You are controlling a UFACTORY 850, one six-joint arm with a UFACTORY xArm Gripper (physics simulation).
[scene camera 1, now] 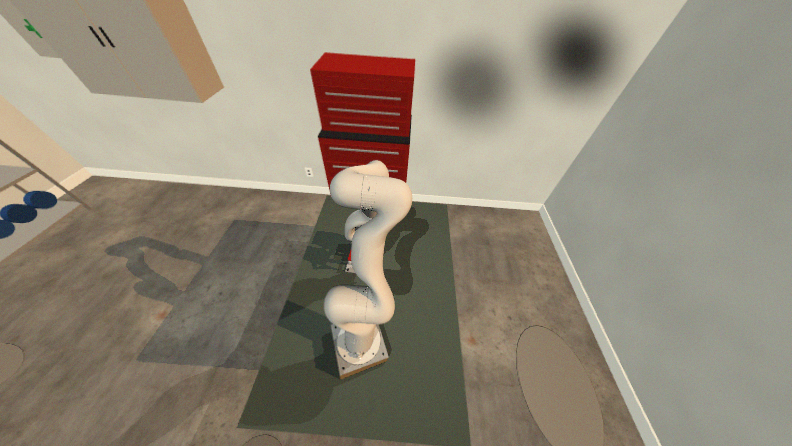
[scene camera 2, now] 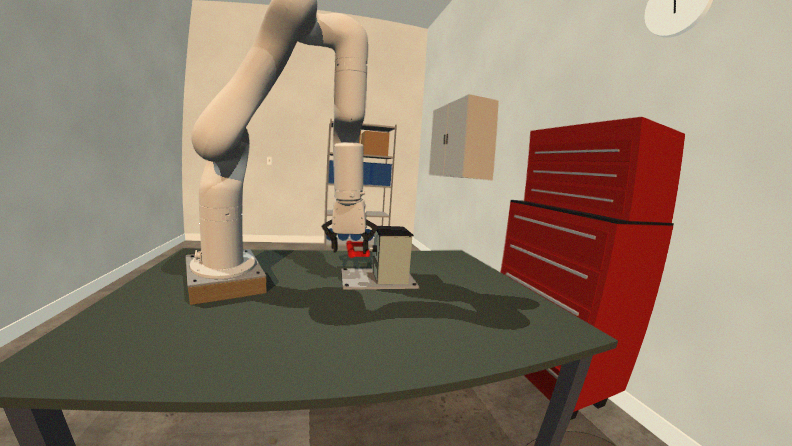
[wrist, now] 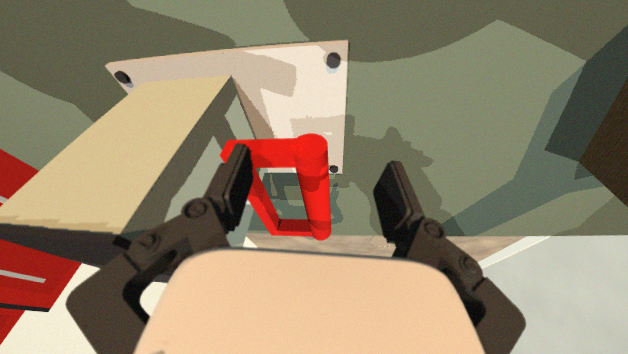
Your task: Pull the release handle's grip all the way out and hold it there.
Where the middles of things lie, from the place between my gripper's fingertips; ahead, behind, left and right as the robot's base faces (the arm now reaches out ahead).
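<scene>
Relative to the pale base plate [scene camera 2: 351,278], my hand is 20 mm to the right, 110 mm short of it, and 100 mm above it.
</scene>
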